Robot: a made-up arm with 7 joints. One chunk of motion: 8 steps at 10 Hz.
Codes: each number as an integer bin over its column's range. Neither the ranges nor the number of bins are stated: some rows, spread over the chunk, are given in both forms.
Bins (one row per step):
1: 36 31 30 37 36 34 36
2: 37 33 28 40 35 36 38
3: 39 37 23 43 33 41 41
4: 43 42 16 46 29 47 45
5: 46 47 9 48 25 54 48
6: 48 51 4 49 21 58 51
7: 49 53 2 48 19 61 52
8: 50 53 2 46 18 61 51
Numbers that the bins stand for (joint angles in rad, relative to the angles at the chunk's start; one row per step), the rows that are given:
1: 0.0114 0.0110 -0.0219 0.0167 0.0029 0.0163 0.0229
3: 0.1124 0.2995 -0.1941 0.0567 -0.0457 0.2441 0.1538
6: 0.4152 0.9729 -0.6616 0.0967 -0.2400 0.7973 0.4157
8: 0.4825 1.0690 -0.7108 0.0767 -0.2886 0.8949 0.4157
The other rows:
2: 0.0451 0.1071 -0.0711 0.0367 -0.0133 0.0814 0.0752
4: 0.2470 0.5400 -0.3663 0.0767 -0.1105 0.4394 0.2586
5: 0.3479 0.7805 -0.5386 0.0900 -0.1752 0.6671 0.3371
7: 0.4489 1.0690 -0.7108 0.0900 -0.2724 0.8949 0.4419

